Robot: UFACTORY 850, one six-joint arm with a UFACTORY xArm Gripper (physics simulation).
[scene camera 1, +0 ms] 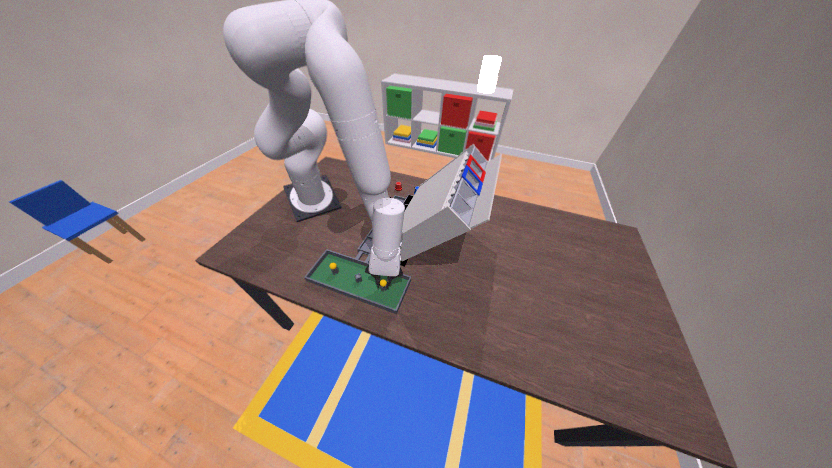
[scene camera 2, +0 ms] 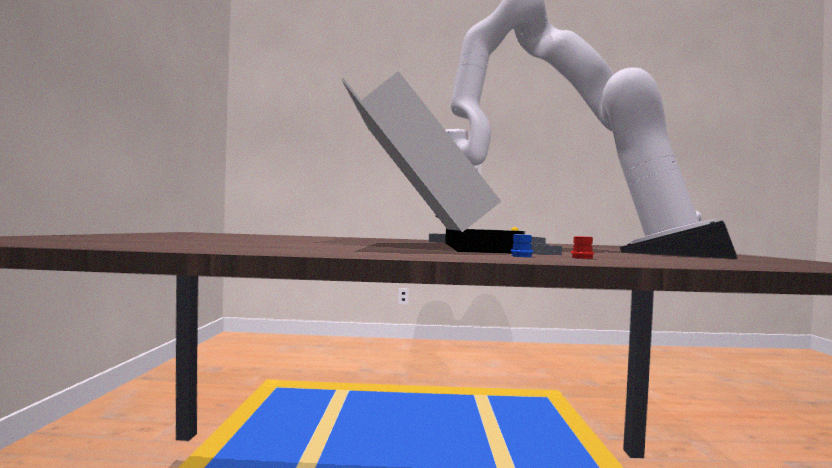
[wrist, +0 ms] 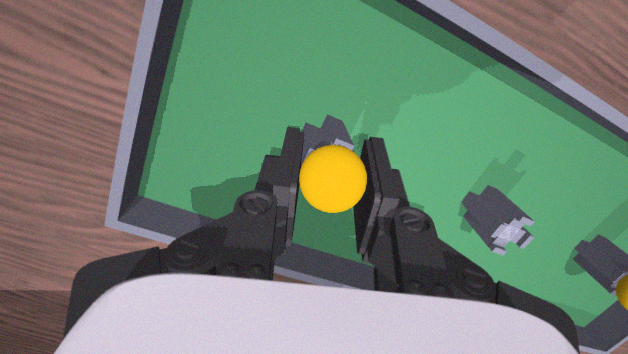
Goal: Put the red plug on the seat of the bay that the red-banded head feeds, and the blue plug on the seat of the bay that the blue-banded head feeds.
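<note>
My gripper (wrist: 330, 161) is shut on a yellow ball (wrist: 333, 179) (scene camera 1: 383, 283) atop a dark notched post, at one end of the green tray (wrist: 250, 75) (scene camera 1: 372, 294). The red plug (scene camera 1: 398, 186) (scene camera 2: 582, 247) and the blue plug (scene camera 1: 416, 189) (scene camera 2: 521, 245) stand upright on the table, away from my gripper. A tilted grey box (scene camera 1: 433, 218) (scene camera 2: 430, 151) carries a red frame (scene camera 1: 480, 164) and a blue frame (scene camera 1: 480, 189) on its open side. The banded heads and bay seats cannot be made out; the arm and box hide much of the area between.
A bare notched post (wrist: 495, 220) (scene camera 1: 357, 278) stands mid-tray. Another yellow ball (scene camera 1: 332, 266) (wrist: 623, 292) sits on a post at the tray's far end. The tilted box rises close behind my wrist, over a black base (scene camera 2: 482, 239). The robot's base (scene camera 1: 311, 200) is on the table.
</note>
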